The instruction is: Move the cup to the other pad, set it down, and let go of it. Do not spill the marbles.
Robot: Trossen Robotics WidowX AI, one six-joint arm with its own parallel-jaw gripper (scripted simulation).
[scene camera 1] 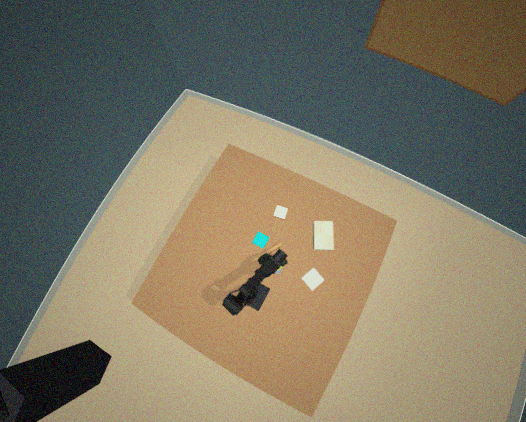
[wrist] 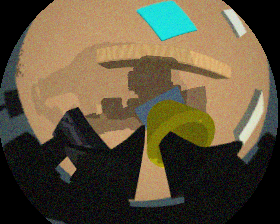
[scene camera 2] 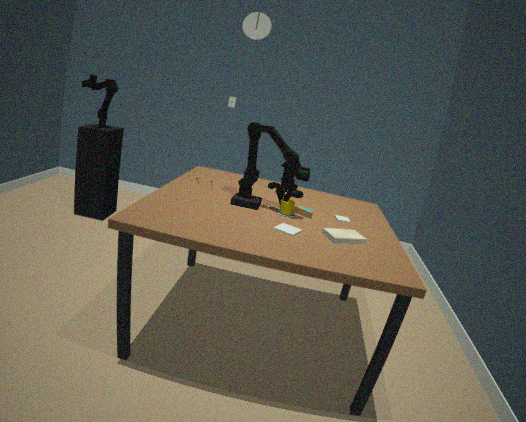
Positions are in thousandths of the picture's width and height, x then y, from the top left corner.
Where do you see a cyan pad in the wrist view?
591,118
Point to a slab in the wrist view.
902,516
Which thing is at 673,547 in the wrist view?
A yellow cup.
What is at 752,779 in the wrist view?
My gripper.
